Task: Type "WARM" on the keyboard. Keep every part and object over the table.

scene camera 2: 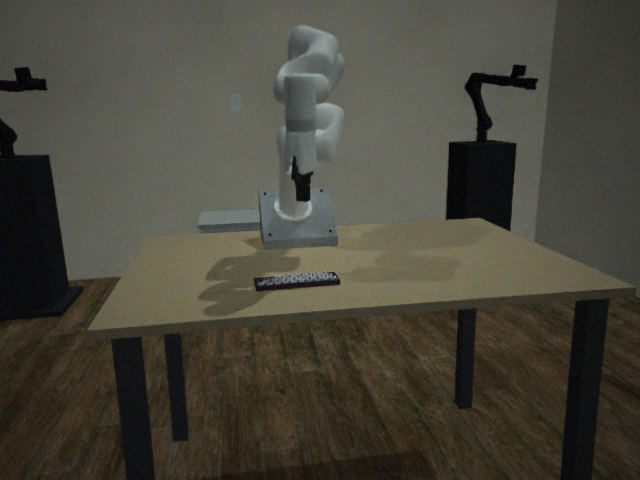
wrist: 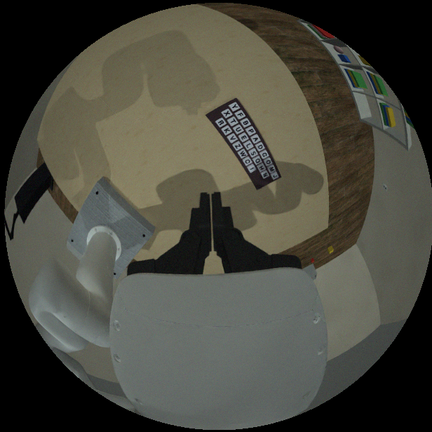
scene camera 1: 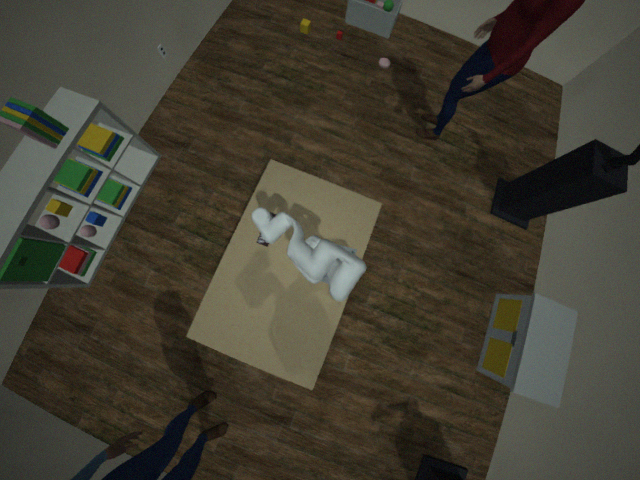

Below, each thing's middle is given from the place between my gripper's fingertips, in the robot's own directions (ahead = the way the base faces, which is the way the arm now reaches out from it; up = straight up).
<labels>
My gripper is now 70 mm short of the dark keyboard [scene camera 2: 301, 280], 30 mm to the left of it and 190 mm above it.
</labels>
